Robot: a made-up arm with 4 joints.
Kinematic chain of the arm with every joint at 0, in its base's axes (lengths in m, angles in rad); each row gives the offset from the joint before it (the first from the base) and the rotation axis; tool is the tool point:
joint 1: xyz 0 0 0.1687 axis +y
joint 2: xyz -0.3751 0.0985 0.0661 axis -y
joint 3: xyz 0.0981 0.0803 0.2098 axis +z
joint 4: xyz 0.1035 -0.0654 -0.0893 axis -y
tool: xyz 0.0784 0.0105 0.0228
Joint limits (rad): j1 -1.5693..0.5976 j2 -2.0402..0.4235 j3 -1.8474..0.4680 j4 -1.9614..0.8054
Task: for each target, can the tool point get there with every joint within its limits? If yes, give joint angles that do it. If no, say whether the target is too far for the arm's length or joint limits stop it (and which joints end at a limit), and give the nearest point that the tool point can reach.
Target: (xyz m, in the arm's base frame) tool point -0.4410 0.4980 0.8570
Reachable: no: too far | nearest point -0.2225 0.1936 0.5160 | short by 0.507 m
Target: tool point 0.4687 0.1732 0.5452
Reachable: no: joint limits stop it (at a limit: joint 1) | nearest point 0.0474 0.1769 0.4822 | short by 0.426 m
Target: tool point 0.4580 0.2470 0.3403
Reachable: no: joint limits stop it (at a limit: joint 1) | nearest point 0.0470 0.2017 0.3932 | short by 0.417 m
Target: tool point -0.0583 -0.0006 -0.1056
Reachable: yes | joints -1.2690 -1.3628 -1.1953 -0.8762
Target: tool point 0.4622 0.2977 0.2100
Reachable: no: joint limits stop it (at a limit: joint 1, joint 3) | nearest point 0.1861 0.2086 -0.0073 | short by 0.363 m
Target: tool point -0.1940 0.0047 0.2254
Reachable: yes | joints 0.4114 -1.5634 -1.2795 0.4298
